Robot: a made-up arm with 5 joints.
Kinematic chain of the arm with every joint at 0, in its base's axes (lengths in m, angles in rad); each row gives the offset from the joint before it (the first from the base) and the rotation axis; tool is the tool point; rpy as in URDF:
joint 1: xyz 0.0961 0 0.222 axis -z
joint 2: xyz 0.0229 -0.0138 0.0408 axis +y
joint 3: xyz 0.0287 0 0.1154 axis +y
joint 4: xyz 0.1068 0 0.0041 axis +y
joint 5: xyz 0.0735 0.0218 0 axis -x
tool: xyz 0 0 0 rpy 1.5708 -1.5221 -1.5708
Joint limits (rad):
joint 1: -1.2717..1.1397
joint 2: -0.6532..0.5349
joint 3: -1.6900..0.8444
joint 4: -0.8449..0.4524
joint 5: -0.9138..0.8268
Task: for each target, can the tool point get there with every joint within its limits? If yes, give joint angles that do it. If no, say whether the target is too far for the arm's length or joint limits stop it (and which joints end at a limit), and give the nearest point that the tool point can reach.
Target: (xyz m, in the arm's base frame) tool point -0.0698 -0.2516 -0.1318
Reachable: no: too far | nearest point 0.1603 -0.1205 0.1701 | short by 0.402 m
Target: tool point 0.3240 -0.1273 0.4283
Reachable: yes | joints 0.5403 0.4135 -0.7369 -0.1507 -0.1092
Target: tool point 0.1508 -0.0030 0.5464
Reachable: yes | joints 0.2021 -0.3306 -0.6781 -0.7244 -0.6150
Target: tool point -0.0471 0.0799 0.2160
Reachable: no: joint limits stop it (at a limit: joint 1, joint 2, joint 3, joint 4) | nearest point 0.1214 0.1092 0.1724 | short by 0.177 m
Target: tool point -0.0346 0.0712 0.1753
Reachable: no: joint limits stop it (at a limit: joint 1, joint 2, joint 3, joint 4) | nearest point 0.1214 0.1092 0.1724 | short by 0.161 m
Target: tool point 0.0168 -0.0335 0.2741
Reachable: no: joint limits stop it (at a limit: joint 1, joint 2, joint 3, joint 4) | nearest point 0.1619 -0.1238 0.3115 | short by 0.175 m
